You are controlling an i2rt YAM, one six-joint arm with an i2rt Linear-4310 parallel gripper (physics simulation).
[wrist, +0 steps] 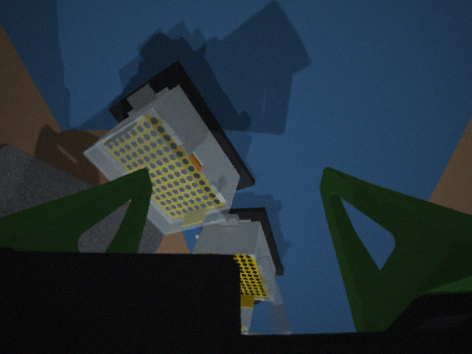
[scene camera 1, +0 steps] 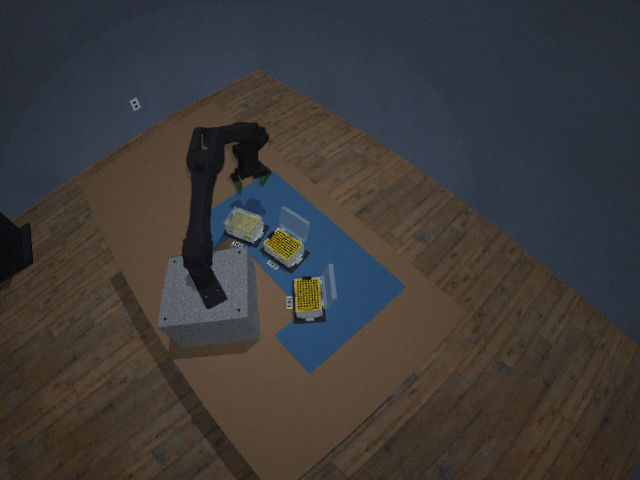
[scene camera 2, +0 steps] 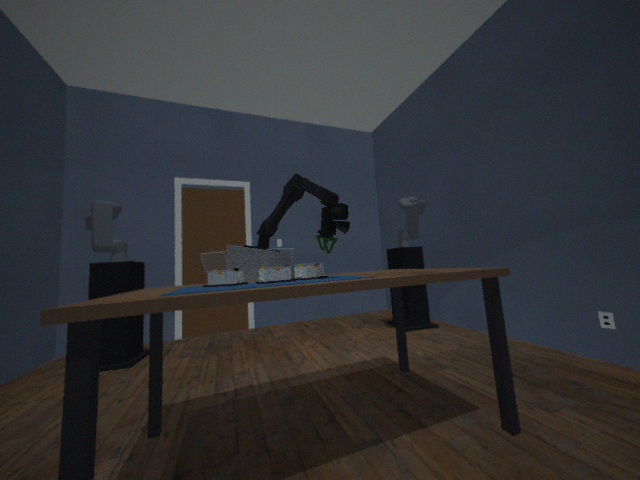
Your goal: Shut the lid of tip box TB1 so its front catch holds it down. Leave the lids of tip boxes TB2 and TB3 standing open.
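Seen in the pictures: gripper, between the fingertips: (wrist: pixel 236 177) (scene camera 1: pixel 251 189) (scene camera 2: pixel 325 251); arm's base, origin of its link: (scene camera 1: pixel 206 282) (scene camera 2: pixel 262 249).
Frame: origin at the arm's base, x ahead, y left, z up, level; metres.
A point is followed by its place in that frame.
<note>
The tip box I take as TB1 (scene camera 1: pixel 244 226) {z -0.097, x 0.213, y 0.192 m} (scene camera 2: pixel 309 270) {z -0.132, x 0.275, y 0.218 m} (wrist: pixel 200 135) {z -0.146, x 0.250, y 0.259 m} has its clear lid down over the yellow rack; I cannot tell whether the front catch holds. TB2 (scene camera 1: pixel 283 246) (scene camera 2: pixel 275 274) {z -0.139, x 0.342, y 0.056 m} (wrist: pixel 230 239) {z -0.135, x 0.285, y 0.115 m} is the middle box, its lid (scene camera 1: pixel 294 224) {z -0.077, x 0.364, y 0.079 m} standing open. TB3 (scene camera 1: pixel 308 297) (scene camera 2: pixel 225 277) also has its lid (scene camera 1: pixel 331 285) {z -0.028, x 0.324, y -0.211 m} (scene camera 2: pixel 213 261) {z -0.067, x 0.333, y -0.197 m} standing open. The tags are too blurred to read surely. My gripper (scene camera 1: pixel 251 188) {z -0.049, x 0.304, y 0.295 m} (scene camera 2: pixel 325 251) {z -0.049, x 0.304, y 0.295 m} (wrist: pixel 236 177) {z -0.049, x 0.304, y 0.295 m} is open and empty, above table height beside TB1, touching no box.
The boxes sit on a blue mat (scene camera 1: pixel 356 289) {z -0.174, x 0.425, y -0.215 m} on the brown table (scene camera 1: pixel 392 341) {z -0.177, x 0.411, y -0.437 m} (scene camera 2: pixel 444 275) {z -0.187, x 0.503, y 0.765 m}. The grey speckled arm base (scene camera 1: pixel 227 279) {z 0.000, x 0.064, y -0.028 m} stands close to TB1 and TB2. The open lid of TB2 rises between the boxes and the mat's far edge.
</note>
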